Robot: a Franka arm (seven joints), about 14 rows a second.
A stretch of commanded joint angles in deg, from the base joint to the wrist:
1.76, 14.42, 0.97, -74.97, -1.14, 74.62, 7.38
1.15, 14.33, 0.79, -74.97, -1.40, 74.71, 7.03
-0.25, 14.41, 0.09, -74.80, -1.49, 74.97, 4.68
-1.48, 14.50, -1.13, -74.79, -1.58, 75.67, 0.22
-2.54, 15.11, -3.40, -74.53, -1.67, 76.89, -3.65
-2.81, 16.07, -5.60, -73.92, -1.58, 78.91, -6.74
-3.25, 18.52, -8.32, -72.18, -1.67, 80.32, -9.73
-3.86, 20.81, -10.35, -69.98, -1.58, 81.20, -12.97
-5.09, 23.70, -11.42, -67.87, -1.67, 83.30, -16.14
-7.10, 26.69, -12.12, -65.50, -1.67, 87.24, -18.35
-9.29, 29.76, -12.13, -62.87, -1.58, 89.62, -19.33
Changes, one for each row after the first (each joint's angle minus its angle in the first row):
-0.61, -0.09, -0.18, 0.00, -0.26, 0.09, -0.35
-2.01, -0.01, -0.88, 0.17, -0.35, 0.35, -2.70
-3.24, 0.08, -2.10, 0.18, -0.44, 1.05, -7.16
-4.30, 0.69, -4.37, 0.44, -0.53, 2.27, -11.03
-4.57, 1.65, -6.57, 1.05, -0.44, 4.29, -14.12
-5.01, 4.10, -9.29, 2.79, -0.53, 5.70, -17.11
-5.62, 6.39, -11.32, 4.99, -0.44, 6.58, -20.35
-6.85, 9.28, -12.39, 7.10, -0.53, 8.68, -23.52
-8.86, 12.27, -13.09, 9.47, -0.53, 12.62, -25.73
-11.05, 15.34, -13.10, 12.10, -0.44, 15.00, -26.71

